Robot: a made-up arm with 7 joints.
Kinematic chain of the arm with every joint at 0, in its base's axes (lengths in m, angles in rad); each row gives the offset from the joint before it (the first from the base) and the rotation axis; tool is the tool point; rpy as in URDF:
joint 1: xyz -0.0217 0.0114 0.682 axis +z
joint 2: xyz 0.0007 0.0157 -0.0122 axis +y
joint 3: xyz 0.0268 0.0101 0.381 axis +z
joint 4: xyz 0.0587 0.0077 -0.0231 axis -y
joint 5: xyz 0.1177 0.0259 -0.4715 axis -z
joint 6: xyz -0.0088 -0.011 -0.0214 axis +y
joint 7: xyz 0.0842 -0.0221 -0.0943 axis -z
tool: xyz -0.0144 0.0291 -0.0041 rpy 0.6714 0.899 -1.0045
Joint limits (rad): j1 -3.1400..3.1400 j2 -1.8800..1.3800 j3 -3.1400..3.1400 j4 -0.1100..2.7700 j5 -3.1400..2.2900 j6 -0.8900..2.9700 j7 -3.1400..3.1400
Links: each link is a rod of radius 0.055 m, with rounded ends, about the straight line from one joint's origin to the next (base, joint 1, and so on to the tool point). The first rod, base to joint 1, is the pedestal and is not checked.
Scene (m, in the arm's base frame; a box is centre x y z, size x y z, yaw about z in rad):
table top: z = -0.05
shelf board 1: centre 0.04 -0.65 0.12 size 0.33 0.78 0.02 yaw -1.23
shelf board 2: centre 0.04 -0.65 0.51 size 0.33 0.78 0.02 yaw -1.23
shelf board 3: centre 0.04 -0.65 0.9 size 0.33 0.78 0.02 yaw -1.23
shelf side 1: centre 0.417 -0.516 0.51 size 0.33 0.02 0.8 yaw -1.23
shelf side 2: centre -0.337 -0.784 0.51 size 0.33 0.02 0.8 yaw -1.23
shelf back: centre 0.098 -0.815 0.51 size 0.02 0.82 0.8 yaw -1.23
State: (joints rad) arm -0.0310 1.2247 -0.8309 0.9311 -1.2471 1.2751 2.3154
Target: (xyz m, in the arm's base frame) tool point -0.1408 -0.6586 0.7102
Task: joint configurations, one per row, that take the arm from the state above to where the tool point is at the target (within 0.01 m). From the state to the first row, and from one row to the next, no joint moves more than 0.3 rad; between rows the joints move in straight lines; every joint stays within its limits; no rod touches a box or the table.
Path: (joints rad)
1: 0.0850 1.0986 -0.7301 0.7000 -1.1963 1.3331 2.3027
2: 0.2009 0.9725 -0.6293 0.4690 -1.1455 1.3911 2.2899
3: 0.0957 1.0199 -0.8803 0.4853 -1.1347 1.4551 2.2962
4: -0.0094 1.0673 -1.1314 0.5017 -1.1239 1.5190 2.3025
5: -0.1146 1.1147 -1.3824 0.5180 -1.1131 1.5829 2.3088
6: -0.2197 1.1621 -1.6334 0.5343 -1.1023 1.6468 2.3151
7: -0.3403 1.1118 -1.5401 0.8112 -1.1836 1.4917 2.3233
8: -0.4609 1.0616 -1.4467 1.0881 -1.2649 1.3366 2.3316

